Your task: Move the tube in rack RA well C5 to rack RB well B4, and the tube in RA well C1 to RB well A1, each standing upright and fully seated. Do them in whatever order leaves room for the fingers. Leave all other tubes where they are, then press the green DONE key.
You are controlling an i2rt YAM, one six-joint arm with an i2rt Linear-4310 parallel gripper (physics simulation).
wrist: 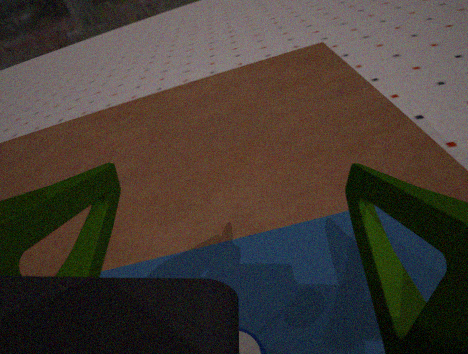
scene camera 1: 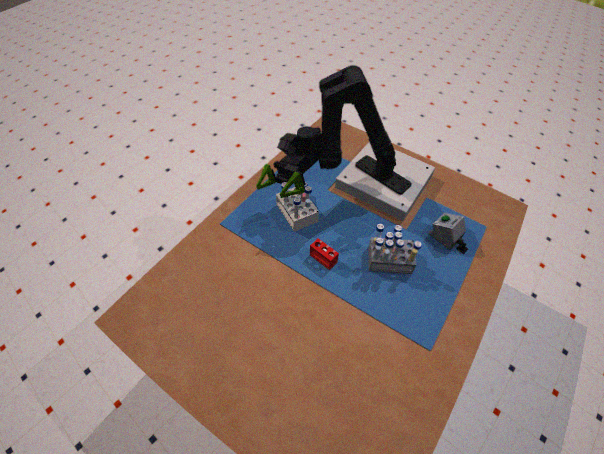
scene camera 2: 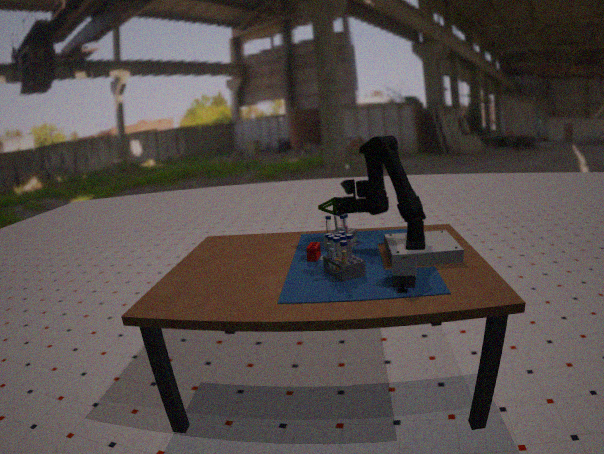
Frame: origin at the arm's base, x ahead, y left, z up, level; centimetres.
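Where they show: gripper, fingertip midpoint: (wrist: 233,176) (scene camera 1: 268,191) (scene camera 2: 319,208); arm's base, origin of the base link: (scene camera 1: 382,175) (scene camera 2: 415,241).
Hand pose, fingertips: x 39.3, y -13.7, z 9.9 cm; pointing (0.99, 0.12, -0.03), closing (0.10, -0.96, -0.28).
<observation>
Each offset is from my fingertips to the top centre of the thing. "*": to the spot under its first point. Level surfaces: height alone.
My gripper (scene camera 1: 271,190) (scene camera 2: 321,207) (wrist: 233,176) is open and empty, high over the far-left side of the mat, by the light grey rack {dz -9.1, dx -8.7, dy +2.8 cm} (scene camera 1: 304,222). That rack holds a few upright tubes with white and blue caps, one tube {* dz -1.7, dx -3.9, dy +7.5 cm} (scene camera 1: 296,202) near its middle; the fingers partly hide others. A cap {* dz -1.7, dx -5.9, dy -0.6 cm} (wrist: 246,343) shows at the wrist view's bottom edge. A darker grey rack (scene camera 1: 392,268) (scene camera 2: 354,272) at the right holds several upright capped tubes. Rack and well labels are too small to read. The green DONE key {* dz -7.1, dx -35.6, dy +40.3 cm} (scene camera 1: 445,218) is on a grey box {dz -5.8, dx -35.9, dy +42.6 cm} (scene camera 1: 448,231).
A red block {dz -9.1, dx -1.9, dy +20.9 cm} (scene camera 1: 324,254) (scene camera 2: 313,251) with holes stands between the racks on the blue mat {dz -14.2 cm} (scene camera 1: 400,320) (scene camera 2: 305,295). The arm's white base plate (scene camera 1: 370,197) (scene camera 2: 440,256) is behind the mat. A small black part {* dz -12.9, dx -35.4, dy +49.1 cm} (scene camera 1: 462,246) is beside the grey box.
</observation>
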